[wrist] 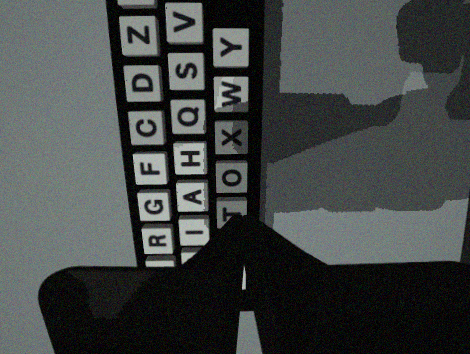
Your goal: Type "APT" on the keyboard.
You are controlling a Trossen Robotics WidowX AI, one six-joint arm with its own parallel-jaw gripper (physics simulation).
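Frame: origin at the arm's base, x ahead, y left, z up, level; centimetres.
Seen in the pictures: gripper, between the fingertips: [242, 225].
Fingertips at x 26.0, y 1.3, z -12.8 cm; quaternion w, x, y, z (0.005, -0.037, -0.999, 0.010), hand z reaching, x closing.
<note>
Offsets run from my fingertips to a thing's middle. Level surfaces: height alone.
The black keyboard @[dx +2.1, dy -3.1, dz -2.5 cm] [256, 100] with light keys runs from the top of the wrist view down to my gripper, its letters turned sideways. The A key @[dx +2.2, dy -0.8, dz -1.9 cm] [192, 196] is in the middle row, between H and I. The T key @[dx +0.4, dy +0.3, dz -1.9 cm] [231, 210] is in the right row below O, and its lower part is hidden behind my fingertips. The P key does not show. My gripper [242, 225] is shut with nothing between its fingers, and its tips overlap the lower edge of the T key in the view. Whether they touch the key cannot be told.
The O key @[dx +0.3, dy -1.6, dz -1.9 cm] [231, 177], X key @[dx +0.2, dy -3.5, dz -1.9 cm] [231, 137] and I key @[dx +2.4, dy +1.1, dz -1.9 cm] [194, 231] lie around the T and A keys. The grey table top @[dz -3.4 cm] [60, 150] extends on both sides of the keyboard, with dark shadows on its right side. My fingers hide the keyboard's lower part.
</note>
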